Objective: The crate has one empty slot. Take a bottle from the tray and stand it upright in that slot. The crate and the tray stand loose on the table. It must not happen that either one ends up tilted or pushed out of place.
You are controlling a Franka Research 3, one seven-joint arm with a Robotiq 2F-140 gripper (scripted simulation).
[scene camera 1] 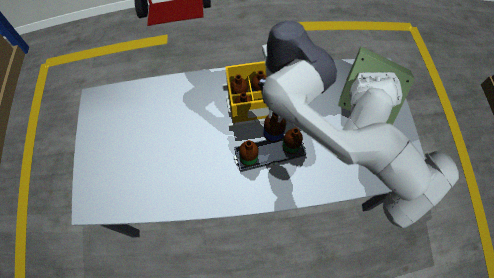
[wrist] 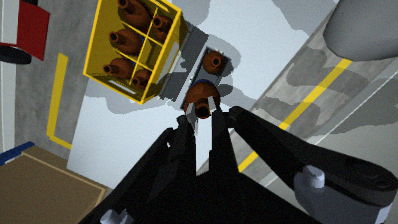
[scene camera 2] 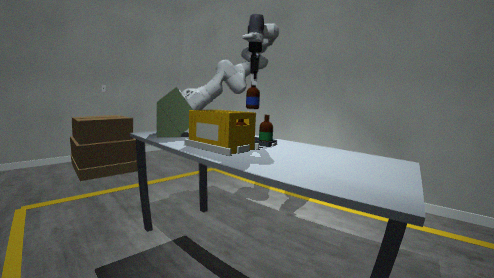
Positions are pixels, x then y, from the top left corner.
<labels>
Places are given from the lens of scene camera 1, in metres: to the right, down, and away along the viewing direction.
dark tray (scene camera 1: pixel 269 152): 0.09, 0.06, 1.36
</labels>
